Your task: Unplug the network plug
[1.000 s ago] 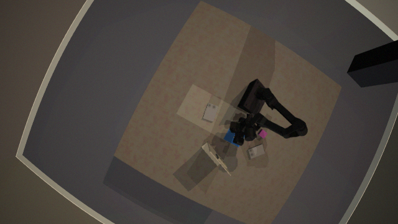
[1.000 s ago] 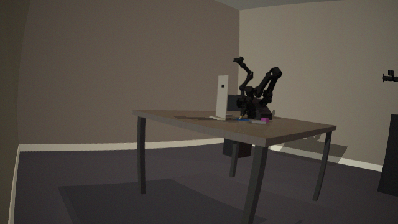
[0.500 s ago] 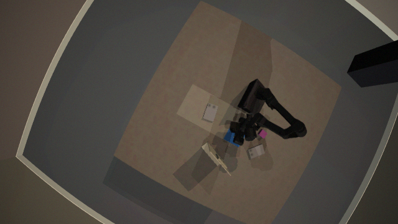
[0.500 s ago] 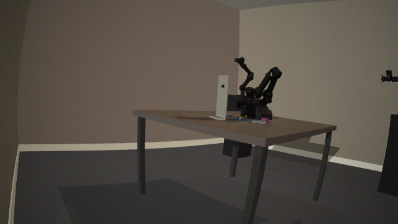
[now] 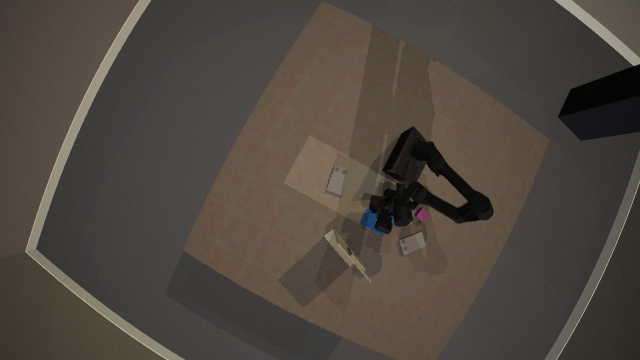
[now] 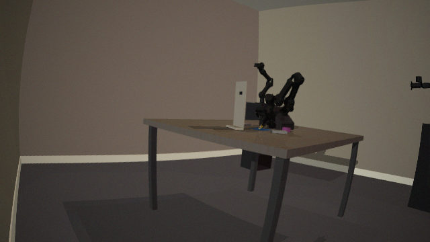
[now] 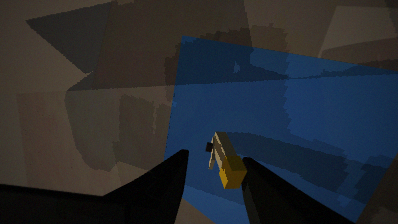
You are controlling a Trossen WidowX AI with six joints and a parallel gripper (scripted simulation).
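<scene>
Right now my gripper tip is right at the network plug. Round my gripper tip: upright white panel 170 mm ahead, 50 mm to the right, 120 mm above; then blue marked square 10 mm behind, 20 mm below.
</scene>
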